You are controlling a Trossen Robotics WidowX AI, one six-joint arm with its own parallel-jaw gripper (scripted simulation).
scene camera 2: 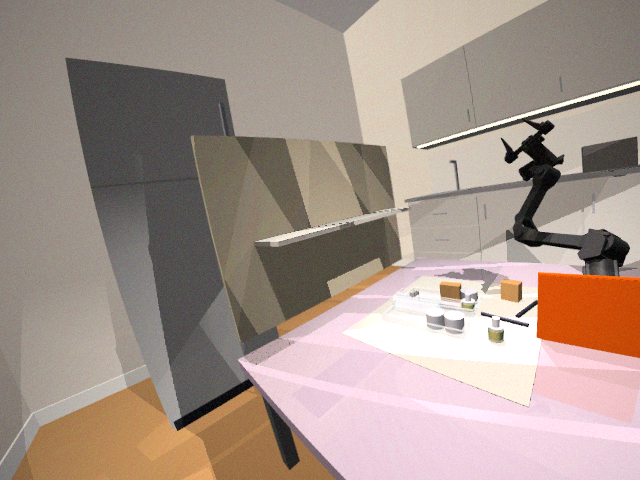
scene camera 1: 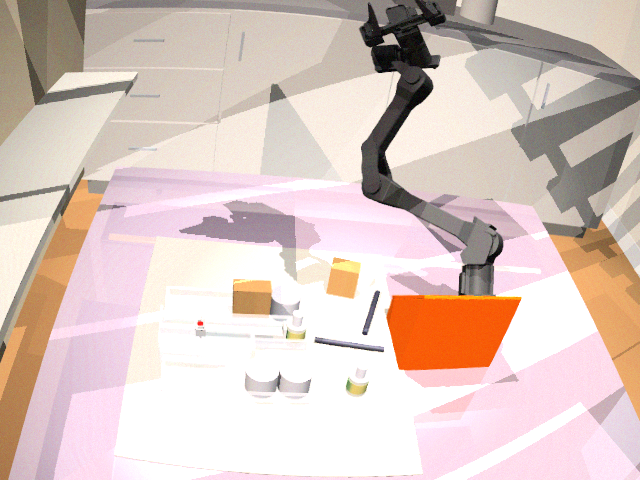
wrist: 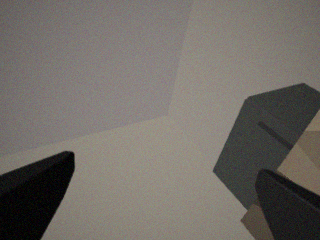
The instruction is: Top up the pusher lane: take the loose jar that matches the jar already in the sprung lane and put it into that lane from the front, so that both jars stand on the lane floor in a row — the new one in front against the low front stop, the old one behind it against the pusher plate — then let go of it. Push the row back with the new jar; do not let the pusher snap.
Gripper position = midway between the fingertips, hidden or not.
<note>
The gripper point(scene camera 2: 510, 128) is open, holding nothing. Also in view: a clear sprung lane point(scene camera 1: 177, 339).
The gripper shows as well in the wrist view point(wrist: 166, 169). The clear sprung lane shows as well in scene camera 2 point(scene camera 2: 420, 302).
</note>
